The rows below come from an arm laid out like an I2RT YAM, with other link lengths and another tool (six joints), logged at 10 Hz.
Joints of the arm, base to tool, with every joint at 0 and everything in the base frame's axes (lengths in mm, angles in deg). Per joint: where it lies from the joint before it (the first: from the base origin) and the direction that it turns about. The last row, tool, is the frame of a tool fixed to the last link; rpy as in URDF.
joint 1: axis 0 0 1 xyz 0 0 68.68
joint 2: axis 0 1 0 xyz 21.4 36.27 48.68
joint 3: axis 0 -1 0 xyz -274.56 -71.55 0
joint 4: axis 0 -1 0 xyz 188.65 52.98 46.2
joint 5: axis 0 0 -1 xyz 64.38 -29.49 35.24
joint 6: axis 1 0 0 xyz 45.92 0 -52.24
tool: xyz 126 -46 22 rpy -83.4 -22.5 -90
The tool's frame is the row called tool.
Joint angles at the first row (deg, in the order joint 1, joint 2, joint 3, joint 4, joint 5, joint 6):
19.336 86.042 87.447 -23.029 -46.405 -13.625
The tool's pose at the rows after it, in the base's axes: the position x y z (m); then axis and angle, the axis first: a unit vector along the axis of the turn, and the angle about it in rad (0 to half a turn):
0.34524 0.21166 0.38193 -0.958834 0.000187 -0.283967 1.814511
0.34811 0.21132 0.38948 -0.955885 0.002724 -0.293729 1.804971
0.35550 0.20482 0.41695 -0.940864 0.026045 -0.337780 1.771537
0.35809 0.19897 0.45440 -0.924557 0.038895 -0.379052 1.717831
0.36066 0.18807 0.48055 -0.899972 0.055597 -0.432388 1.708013
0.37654 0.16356 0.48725 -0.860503 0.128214 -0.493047 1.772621
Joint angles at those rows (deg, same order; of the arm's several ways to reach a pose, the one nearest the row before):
19.337 86.746 88.588 -22.852 -46.406 -13.448
19.337 87.012 89.818 -22.328 -46.057 -12.485
19.336 86.661 92.621 -19.443 -43.435 -8.014
19.161 86.835 97.970 -18.022 -42.104 -3.523
19.161 86.313 100.715 -16.620 -38.333 -1.674
19.247 86.045 101.423 -16.348 -28.598 -0.530

